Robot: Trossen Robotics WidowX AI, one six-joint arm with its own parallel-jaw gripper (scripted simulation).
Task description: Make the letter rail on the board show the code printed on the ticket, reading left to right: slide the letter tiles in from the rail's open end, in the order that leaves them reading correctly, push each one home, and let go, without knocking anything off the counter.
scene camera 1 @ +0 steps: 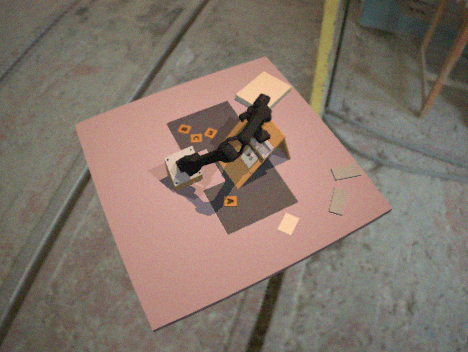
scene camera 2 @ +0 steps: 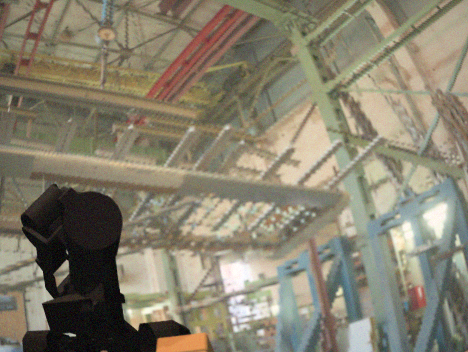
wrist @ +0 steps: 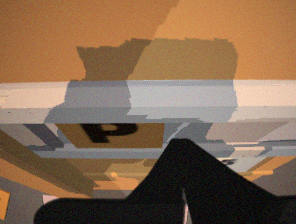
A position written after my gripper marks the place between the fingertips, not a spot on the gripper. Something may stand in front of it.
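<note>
The wrist view shows my gripper [wrist: 179, 146], which is shut and holds nothing, and the cream slab is out of frame in the wrist view. On scene camera 1 I can see that cream slab [scene camera 1: 266, 84], and there's an orange board [scene camera 1: 238, 171] as well. In scene camera 2 the cream slab is out of frame.
</note>
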